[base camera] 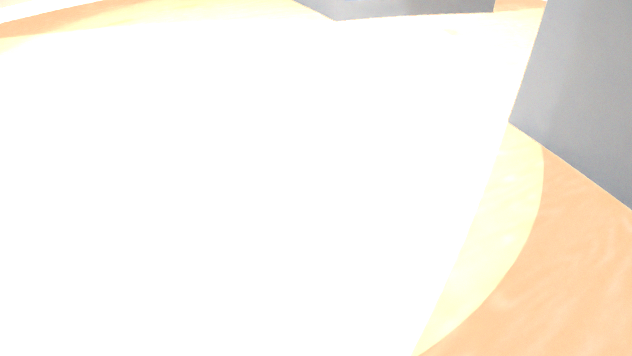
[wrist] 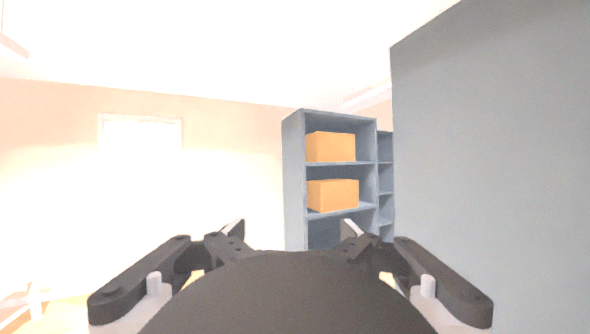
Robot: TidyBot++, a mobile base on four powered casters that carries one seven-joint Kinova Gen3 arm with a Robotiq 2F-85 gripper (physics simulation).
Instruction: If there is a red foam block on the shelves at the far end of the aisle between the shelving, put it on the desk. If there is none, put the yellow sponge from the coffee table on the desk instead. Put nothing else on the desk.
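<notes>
My gripper is open and empty, with its fingers wide apart at the bottom of the wrist view. A grey-blue shelf unit stands ahead, a little right of the middle in the wrist view, with orange-brown boxes on two of its levels. Part of a second shelf unit shows behind it to the right. No red foam block, yellow sponge, desk or coffee table can be made out in these views. The lower shelves are hidden behind the gripper.
A large plain grey panel rises close on the right in both views. The foot of a grey unit shows at the top of the base view. A pale door is in the far wall on the left. Bright glare washes out much of the floor.
</notes>
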